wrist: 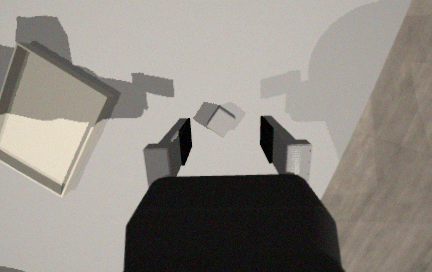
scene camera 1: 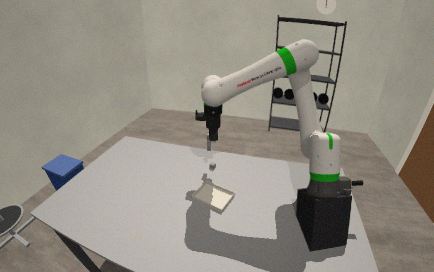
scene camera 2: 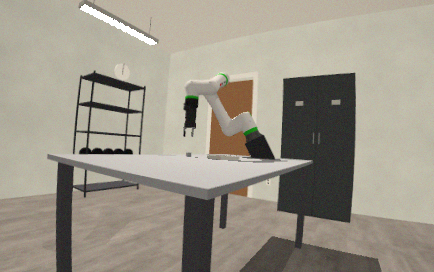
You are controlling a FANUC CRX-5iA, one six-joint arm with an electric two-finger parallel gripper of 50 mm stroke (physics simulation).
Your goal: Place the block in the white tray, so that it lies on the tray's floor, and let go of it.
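Frame: origin at the arm's base, x ahead, y left, z up, level; centimetres.
Seen in the pictures: gripper, fingertip midpoint: point(wrist: 225, 131) point(scene camera 1: 209, 147) point(scene camera 2: 188, 136); arm's base at its link origin: point(scene camera 1: 323, 192) point(scene camera 2: 254, 139).
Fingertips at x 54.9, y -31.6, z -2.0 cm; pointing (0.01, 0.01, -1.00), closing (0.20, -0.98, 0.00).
Note:
Offsets run from my fingertips to a thing's top centre. Level surfaces: height alone.
A small grey block {dx -1.8, dy +0.1, dz -10.6 cm} point(scene camera 1: 212, 166) point(scene camera 2: 188, 154) point(wrist: 221, 121) sits on the table, beside the tray and apart from it. In the wrist view it shows just beyond the fingertips, between their lines, turned at an angle to them. The white tray {dx -6.5, dy +23.8, dz -11.3 cm} point(scene camera 1: 220, 210) point(scene camera 2: 223, 157) point(wrist: 31, 181) is a shallow rimmed box on the table, at the left of the wrist view, partly in the arm's shadow. My gripper point(scene camera 1: 209, 149) point(scene camera 2: 188, 135) point(wrist: 225, 131) is open and empty. It points down, well above the table and the block.
The table {dz -13.3 cm} point(scene camera 1: 125, 200) point(scene camera 2: 175, 172) point(wrist: 225, 45) bears the robot's black base point(scene camera 1: 325, 217). The table's edge runs down the right of the wrist view. A blue bin point(scene camera 1: 62, 166) stands on the floor beyond the table. A black shelf rack point(scene camera 1: 274, 75) point(scene camera 2: 76, 115) stands at the back.

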